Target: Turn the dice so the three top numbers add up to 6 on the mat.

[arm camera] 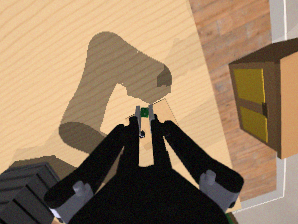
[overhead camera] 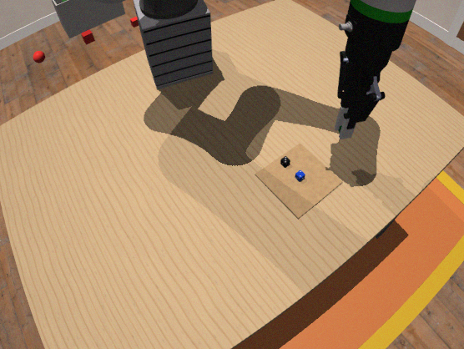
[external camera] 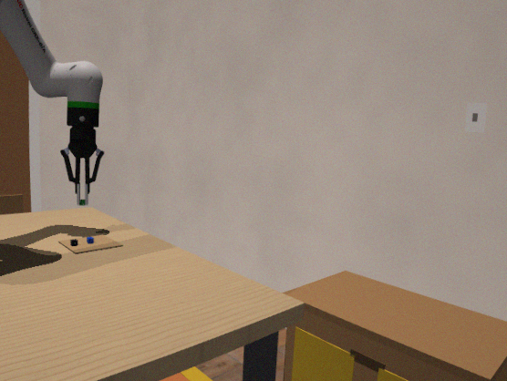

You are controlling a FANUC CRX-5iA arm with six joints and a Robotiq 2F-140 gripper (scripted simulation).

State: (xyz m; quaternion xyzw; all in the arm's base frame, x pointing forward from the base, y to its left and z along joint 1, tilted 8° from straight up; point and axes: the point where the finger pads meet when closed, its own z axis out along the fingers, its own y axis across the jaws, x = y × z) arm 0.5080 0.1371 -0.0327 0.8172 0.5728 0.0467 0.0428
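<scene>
Right now the blue die is 120 mm below my hand, 100 mm to the right of it and 10 mm behind it. Round my hand: green die 30 mm below; then tan mat 130 mm below, 100 mm to the right, 10 mm behind; then black die 120 mm below, 100 mm to the right, 60 mm behind.
</scene>
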